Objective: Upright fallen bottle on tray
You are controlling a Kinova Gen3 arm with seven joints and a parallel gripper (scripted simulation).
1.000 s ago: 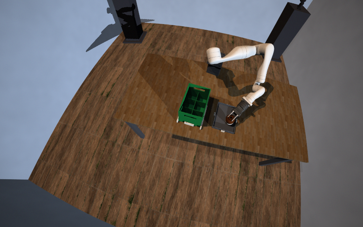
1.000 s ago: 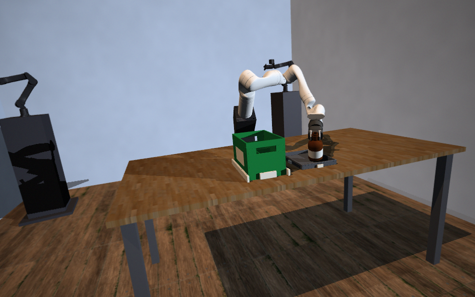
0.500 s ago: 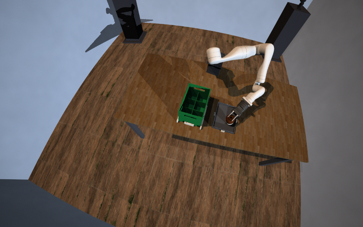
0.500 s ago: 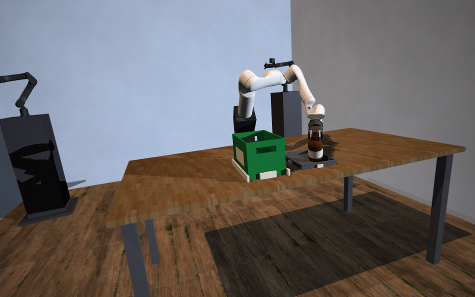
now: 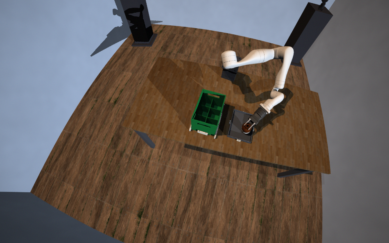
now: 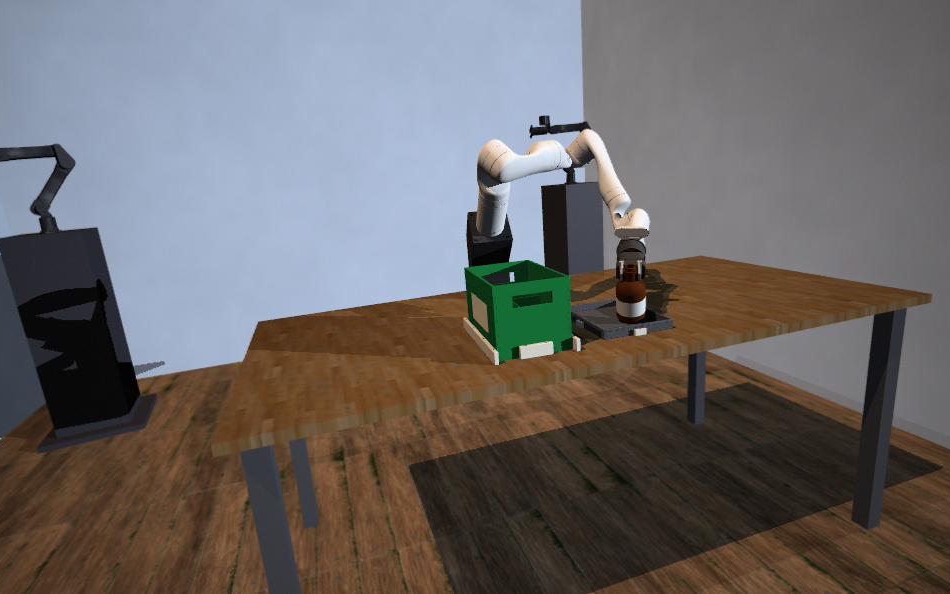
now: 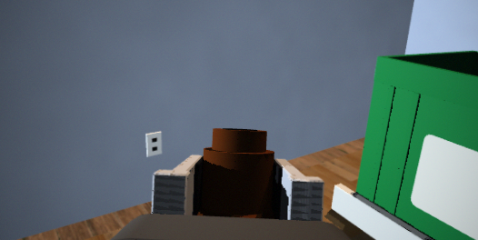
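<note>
Right now the brown bottle is 10 mm behind my hand, 10 mm to the left of it and 50 mm below it. Also, from my hand: green crate: 100 mm behind, 290 mm to the right, 60 mm below; then tray: 60 mm behind, 10 mm to the right, 130 mm below.
</note>
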